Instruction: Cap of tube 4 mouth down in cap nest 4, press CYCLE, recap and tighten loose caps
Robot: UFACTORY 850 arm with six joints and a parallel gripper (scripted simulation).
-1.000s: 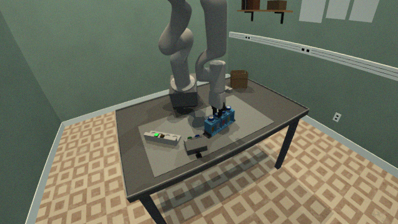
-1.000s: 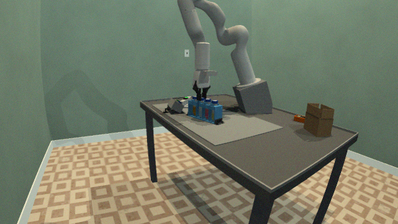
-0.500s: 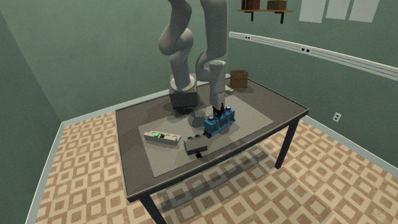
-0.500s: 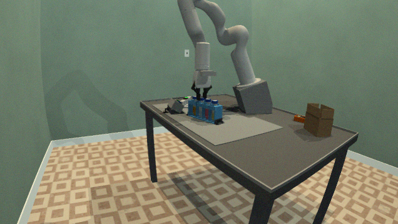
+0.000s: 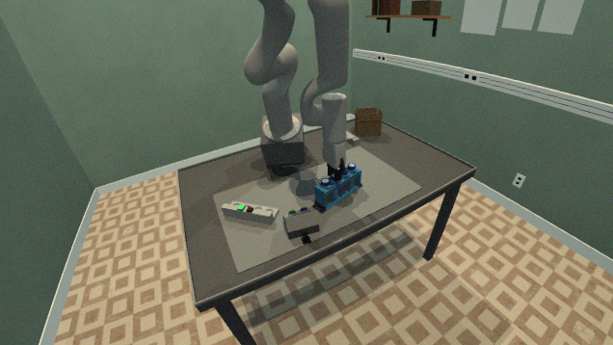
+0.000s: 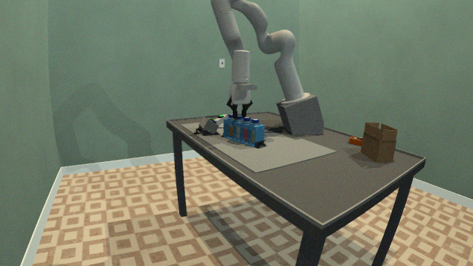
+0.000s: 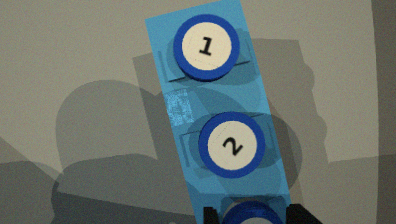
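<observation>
Right now the blue cap marked 4 is 1 cm ahead of my hand, 5 cm to the right of it and 1 cm below it. Also, from my hand: blue key: 4 cm ahead, 18 cm to the right, 6 cm below; then green key: 3 cm ahead, 22 cm to the right, 6 cm below; then grey key housing: 5 cm ahead, 20 cm to the right, 8 cm below.
</observation>
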